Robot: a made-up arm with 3 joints. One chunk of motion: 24 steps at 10 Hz.
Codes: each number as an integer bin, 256 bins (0 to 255) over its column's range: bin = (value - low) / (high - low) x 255, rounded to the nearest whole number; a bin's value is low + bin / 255 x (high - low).
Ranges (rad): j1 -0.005..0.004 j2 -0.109..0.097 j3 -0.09..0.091
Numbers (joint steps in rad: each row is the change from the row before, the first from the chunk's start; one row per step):
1: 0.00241 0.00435 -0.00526
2: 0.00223 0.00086 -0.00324
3: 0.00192 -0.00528 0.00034
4: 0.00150 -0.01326 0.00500
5: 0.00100 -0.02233 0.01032
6: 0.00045 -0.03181 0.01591
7: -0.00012 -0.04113 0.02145
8: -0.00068 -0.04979 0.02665
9: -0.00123 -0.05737 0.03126
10: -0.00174 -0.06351 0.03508
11: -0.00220 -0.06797 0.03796
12: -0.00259 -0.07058 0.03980
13: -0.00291 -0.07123 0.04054
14: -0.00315 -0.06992 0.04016
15: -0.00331 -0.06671 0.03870
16: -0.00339 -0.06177 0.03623
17: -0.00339 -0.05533 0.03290
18: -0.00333 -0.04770 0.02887
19: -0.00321 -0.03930 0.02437
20: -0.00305 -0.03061 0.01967
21: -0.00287 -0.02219 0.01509
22: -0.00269 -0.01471 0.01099
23: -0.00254 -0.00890 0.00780
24: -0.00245 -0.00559 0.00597
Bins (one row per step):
1: 210 140 119
2: 205 136 122
3: 196 128 127
4: 184 119 134
5: 170 107 141
6: 154 96 149
7: 138 84 157
8: 122 73 164
9: 107 64 171
10: 92 56 176
11: 79 51 180
12: 68 48 183
13: 59 47 184
14: 52 48 183
15: 48 52 181
16: 46 58 178
17: 46 66 173
18: 47 76 167
19: 51 86 161
20: 55 97 155
21: 60 107 148
22: 65 117 142
23: 70 124 138
24: 72 128 135

